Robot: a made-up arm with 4 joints. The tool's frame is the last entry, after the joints. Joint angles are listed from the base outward. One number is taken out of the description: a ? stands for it. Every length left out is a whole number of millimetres.
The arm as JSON. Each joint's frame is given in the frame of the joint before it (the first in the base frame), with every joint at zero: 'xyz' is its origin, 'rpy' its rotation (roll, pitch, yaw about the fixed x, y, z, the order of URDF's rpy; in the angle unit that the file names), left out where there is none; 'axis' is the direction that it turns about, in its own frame. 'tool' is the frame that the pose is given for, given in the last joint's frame.
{
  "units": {
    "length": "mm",
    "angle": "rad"
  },
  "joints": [
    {
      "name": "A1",
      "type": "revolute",
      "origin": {
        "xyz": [
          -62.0,
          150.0,
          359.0
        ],
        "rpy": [
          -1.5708,
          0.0,
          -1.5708
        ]
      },
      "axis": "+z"
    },
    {
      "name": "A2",
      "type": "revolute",
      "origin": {
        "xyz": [
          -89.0,
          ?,
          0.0
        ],
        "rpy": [
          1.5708,
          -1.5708,
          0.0
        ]
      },
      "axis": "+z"
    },
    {
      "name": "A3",
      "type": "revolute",
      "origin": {
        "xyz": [
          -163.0,
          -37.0,
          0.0
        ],
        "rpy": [
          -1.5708,
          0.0,
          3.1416
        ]
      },
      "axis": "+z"
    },
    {
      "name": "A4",
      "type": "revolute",
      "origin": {
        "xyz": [
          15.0,
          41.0,
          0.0
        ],
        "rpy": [
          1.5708,
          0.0,
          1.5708
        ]
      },
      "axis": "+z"
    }
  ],
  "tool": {
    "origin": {
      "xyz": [
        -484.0,
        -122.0,
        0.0
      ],
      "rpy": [
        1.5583,
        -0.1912,
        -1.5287
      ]
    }
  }
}
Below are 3 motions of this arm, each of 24 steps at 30 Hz.
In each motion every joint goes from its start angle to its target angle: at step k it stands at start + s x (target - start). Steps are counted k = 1, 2, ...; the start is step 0. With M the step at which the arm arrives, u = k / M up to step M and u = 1 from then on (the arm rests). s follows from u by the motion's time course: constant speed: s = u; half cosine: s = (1 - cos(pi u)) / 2; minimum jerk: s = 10 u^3 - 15 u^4 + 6 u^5.
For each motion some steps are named. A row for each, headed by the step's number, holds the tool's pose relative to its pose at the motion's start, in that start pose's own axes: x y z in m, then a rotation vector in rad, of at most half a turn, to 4 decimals.
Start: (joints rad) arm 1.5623 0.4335 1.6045 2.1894
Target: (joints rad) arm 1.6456 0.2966 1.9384 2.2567
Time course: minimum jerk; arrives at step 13
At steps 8, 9, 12, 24:
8: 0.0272 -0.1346 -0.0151 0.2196 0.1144 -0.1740
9: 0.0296 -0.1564 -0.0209 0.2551 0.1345 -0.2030
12: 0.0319 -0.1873 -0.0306 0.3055 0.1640 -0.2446
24: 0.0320 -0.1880 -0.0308 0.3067 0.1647 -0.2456

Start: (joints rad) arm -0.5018 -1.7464 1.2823 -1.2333
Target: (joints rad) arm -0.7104 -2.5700 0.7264 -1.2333
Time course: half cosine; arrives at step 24
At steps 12, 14, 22, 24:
12: 0.1783 0.0079 -0.1319 -0.0558 0.3790 -0.2357
14: 0.2125 0.0105 -0.1753 -0.0931 0.4687 -0.3044
22: 0.2791 0.0145 -0.3035 -0.2408 0.6880 -0.5031
24: 0.2813 0.0145 -0.3098 -0.2495 0.6975 -0.5129

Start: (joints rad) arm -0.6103 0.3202 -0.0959 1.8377
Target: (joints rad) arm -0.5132 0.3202 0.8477 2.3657
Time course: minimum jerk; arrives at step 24
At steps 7, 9, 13, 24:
7: 0.0204 -0.0524 -0.0062 0.0621 0.0571 -0.1388
9: 0.0295 -0.0999 -0.0148 0.1215 0.1008 -0.2474
13: 0.0205 -0.2269 -0.0520 0.3013 0.1963 -0.4984
24: -0.0664 -0.3917 -0.1488 0.6263 0.2923 -0.8008

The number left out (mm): 159.0
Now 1 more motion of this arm.
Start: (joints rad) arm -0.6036 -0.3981 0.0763 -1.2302
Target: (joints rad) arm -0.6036 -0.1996 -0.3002 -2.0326
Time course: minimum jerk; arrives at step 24
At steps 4, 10, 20, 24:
4: -0.0154 -0.0034 0.0039 0.0057 -0.0305 -0.0103
10: -0.1505 -0.0221 0.0180 0.0439 -0.2906 -0.1140
20: -0.3806 0.0155 -0.0367 0.0497 -0.7614 -0.3810
24: -0.3910 0.0209 -0.0421 0.0468 -0.7862 -0.3984

